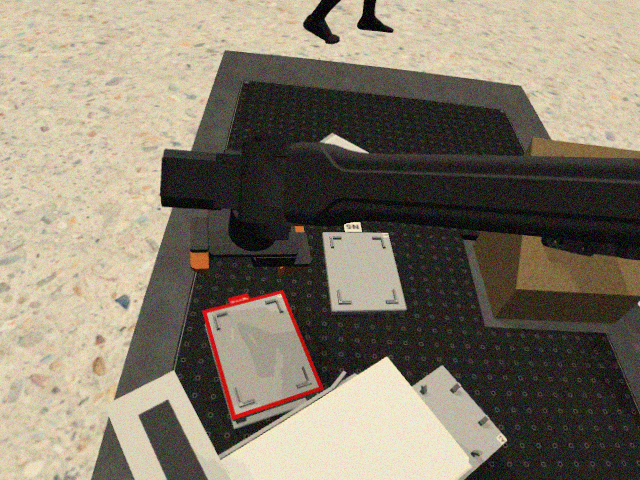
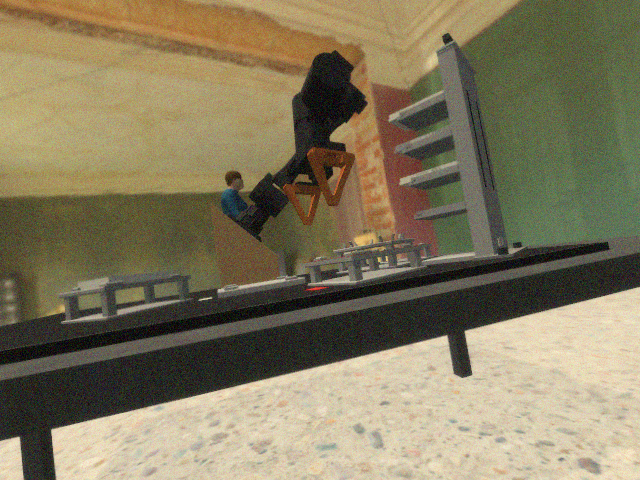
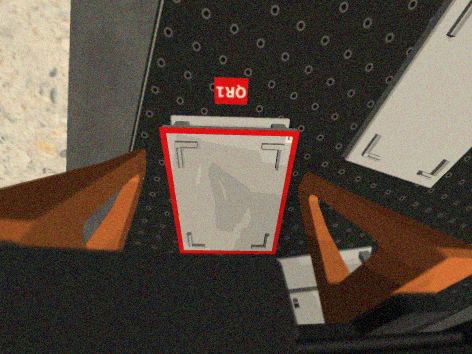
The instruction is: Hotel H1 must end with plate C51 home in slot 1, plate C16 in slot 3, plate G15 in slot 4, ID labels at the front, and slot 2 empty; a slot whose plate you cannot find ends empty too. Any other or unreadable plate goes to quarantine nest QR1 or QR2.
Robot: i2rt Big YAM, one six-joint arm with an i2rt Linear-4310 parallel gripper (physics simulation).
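Frame: origin at the arm's base, x right, y ahead, z up, level; metres.
Seen in the pictures: gripper, between the fingertips: [image 1: 244,273] [image 2: 319,216] [image 3: 230,170]; arm's base, origin of its link: [image 2: 242,231].
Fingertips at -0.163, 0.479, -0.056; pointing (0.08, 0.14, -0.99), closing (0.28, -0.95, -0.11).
Pixels of each thing's top centre, then the offset from my fingertips to it, as dx, dy, dz.
- red-rimmed quarantine nest QR1, centre of its top: [image 3: 228,206] [image 1: 260,346] [image 2: 363,250] -0.071, -0.036, -0.061
- large cream panel, centre of its top: [image 1: 350,463] [image 2: 423,108] -0.281, -0.123, +0.223
- grey nest, centre of its top: [image 3: 452,108] [image 1: 362,266] [image 2: 259,280] +0.114, -0.174, -0.089
- grey pinned base, centre of its top: [image 1: 433,432] [image 3: 334,323] [image 2: 372,237] -0.167, -0.259, -0.031
My gripper [image 2: 320,214] [image 3: 230,170] is open and empty, its orange fingers spread above the red-rimmed quarantine nest QR1 [image 1: 219,364] [image 3: 230,131]. The nest is a raised grey platform with corner brackets; I see no plate on it, and shadows or reflections cross its top. Its red QR1 label [image 3: 231,91] lies beside it. Hotel H1 [image 2: 470,155] is a tall grey tower with four shelves at the right. From above, a large cream panel [image 1: 351,428] covers the hotel area; whether it is a plate or part of the hotel I cannot tell. No plate ID is readable.
A grey nest [image 1: 364,271] with corner brackets stands beside QR1. A stand [image 2: 108,302] at the far end is largely hidden by the arm from above. A grey pinned base [image 1: 449,395] shows beside the cream panel. A cardboard box [image 1: 568,304] [image 2: 237,253] stands near the arm. A person [image 2: 235,204] is beyond the table.
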